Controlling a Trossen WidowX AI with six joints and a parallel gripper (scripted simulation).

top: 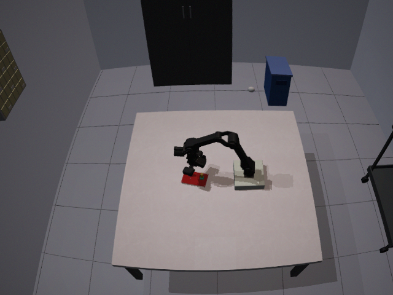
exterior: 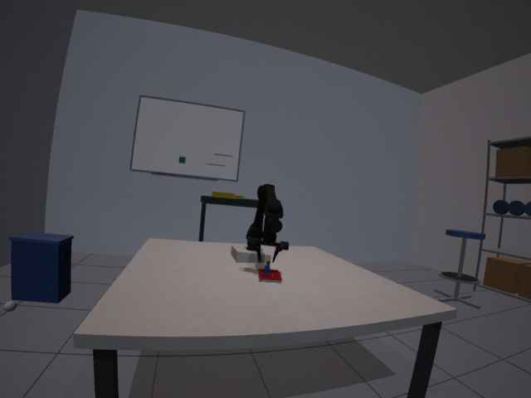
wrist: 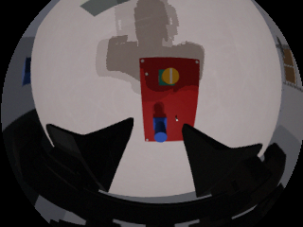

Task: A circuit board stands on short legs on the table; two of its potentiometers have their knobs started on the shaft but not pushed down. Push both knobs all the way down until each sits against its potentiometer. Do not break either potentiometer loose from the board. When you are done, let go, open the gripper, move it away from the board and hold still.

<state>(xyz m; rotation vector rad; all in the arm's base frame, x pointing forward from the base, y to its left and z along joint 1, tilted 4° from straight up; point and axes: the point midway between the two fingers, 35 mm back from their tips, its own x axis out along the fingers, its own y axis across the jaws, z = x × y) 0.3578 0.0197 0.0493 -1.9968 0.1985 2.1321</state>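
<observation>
My gripper tip is now 5 cm past the yellow knob, 2 cm to the right of it and 2 cm above it. Round my gripper tip: blue knob: 3 cm ahead, 3 cm below.
</observation>
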